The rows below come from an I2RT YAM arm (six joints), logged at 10 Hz.
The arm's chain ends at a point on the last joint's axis. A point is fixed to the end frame.
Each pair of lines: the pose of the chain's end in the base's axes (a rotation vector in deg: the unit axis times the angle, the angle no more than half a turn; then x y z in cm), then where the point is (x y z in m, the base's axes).
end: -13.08, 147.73, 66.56, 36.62, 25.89, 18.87
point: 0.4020 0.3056 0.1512
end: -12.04, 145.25, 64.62, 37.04, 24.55, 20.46
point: 0.4093 0.2909 0.1687
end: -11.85, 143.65, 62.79, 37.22, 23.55, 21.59
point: 0.4132 0.2798 0.1810
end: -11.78, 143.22, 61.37, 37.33, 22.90, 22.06
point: 0.4153 0.2725 0.1858
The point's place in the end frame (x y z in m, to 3 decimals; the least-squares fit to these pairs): -0.022 -0.005 0.066
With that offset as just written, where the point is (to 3 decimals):
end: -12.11, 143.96, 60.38, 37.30, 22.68, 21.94
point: 0.415 0.270 0.184
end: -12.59, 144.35, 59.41, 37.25, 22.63, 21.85
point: 0.414 0.269 0.182
